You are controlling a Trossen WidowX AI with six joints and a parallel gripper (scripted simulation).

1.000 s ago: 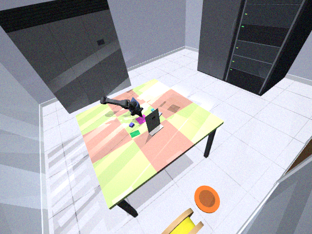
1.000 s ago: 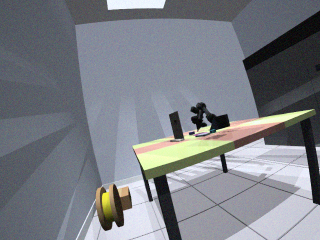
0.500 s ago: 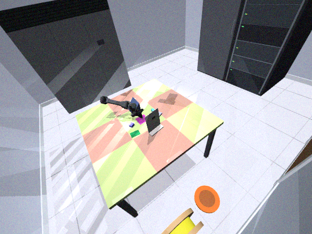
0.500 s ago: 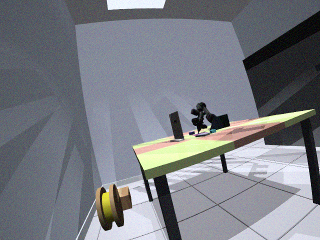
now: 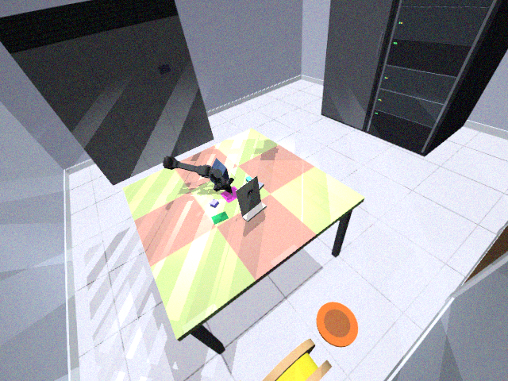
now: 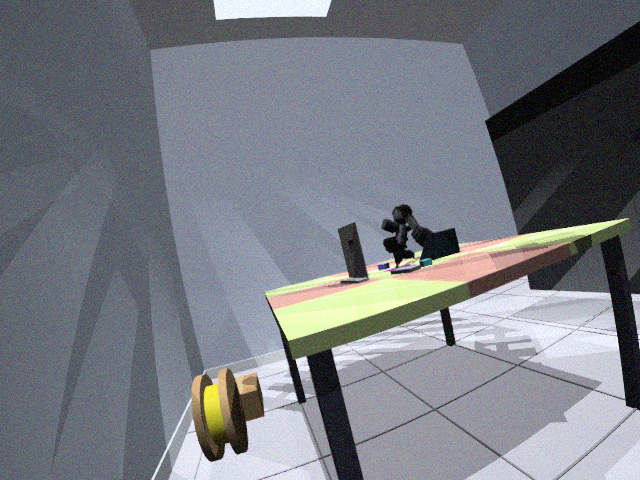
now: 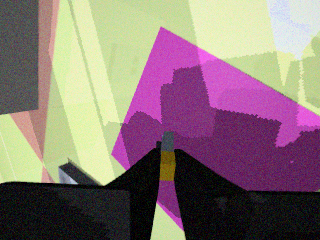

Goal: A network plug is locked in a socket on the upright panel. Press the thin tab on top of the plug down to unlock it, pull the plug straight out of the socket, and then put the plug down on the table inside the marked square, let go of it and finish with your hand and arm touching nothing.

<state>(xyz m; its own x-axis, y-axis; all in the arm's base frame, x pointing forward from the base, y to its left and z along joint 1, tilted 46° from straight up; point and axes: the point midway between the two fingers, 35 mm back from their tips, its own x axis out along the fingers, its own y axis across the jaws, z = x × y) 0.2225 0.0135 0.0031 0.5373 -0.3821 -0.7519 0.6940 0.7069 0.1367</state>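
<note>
Now: the magenta square 10 mm behind my gripper tip and 20 mm below it. From my gripper tip the other things lie so: green flat piece (140 mm ahead, 160 mm to the right, 20 mm below); grey upright panel (220 mm ahead, 50 mm to the left, 90 mm above).
</note>
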